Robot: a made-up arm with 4 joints. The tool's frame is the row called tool.
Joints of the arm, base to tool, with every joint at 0 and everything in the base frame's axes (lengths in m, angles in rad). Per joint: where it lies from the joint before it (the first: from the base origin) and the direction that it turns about. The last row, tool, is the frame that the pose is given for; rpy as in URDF.
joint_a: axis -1 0 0 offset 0.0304 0.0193 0.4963
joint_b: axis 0 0 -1 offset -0.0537 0.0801 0.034
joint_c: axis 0 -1 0 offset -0.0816 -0.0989 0.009
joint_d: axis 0 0 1 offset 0.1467 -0.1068 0.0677
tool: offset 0.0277 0.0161 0.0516 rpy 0 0 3.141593
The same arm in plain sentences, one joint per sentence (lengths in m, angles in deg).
The arm has four revolute joints in a row. What follows holds with every joint at zero, and every direction is one of the base frame's. The first joint lies 0.0304 m along +x and 0.0193 m along +y and 0.4963 m along +z from the base frame's origin and turns about -x. The second joint lies 0.0537 m along -x and 0.0801 m along +y and 0.0340 m along +z from the first joint and turns about -z. The third joint lies 0.0816 m along -x and 0.0989 m along -y and 0.0090 m along +z from the second joint and turns about -y. The fourth joint lies 0.1467 m along +x and 0.1068 m along -y and 0.0677 m along +z from the third joint and turns about +z. The tool frame, which is the frame that the pose is given for, lies 0.0277 m along +x and 0.0161 m along +y and 0.0516 m along +z from the fourth joint; its axes are the base frame's turned by roll 0.00, pitch 0.00 and yaw -180.00 deg (as in URDF: about the fixed x, then y, then z).
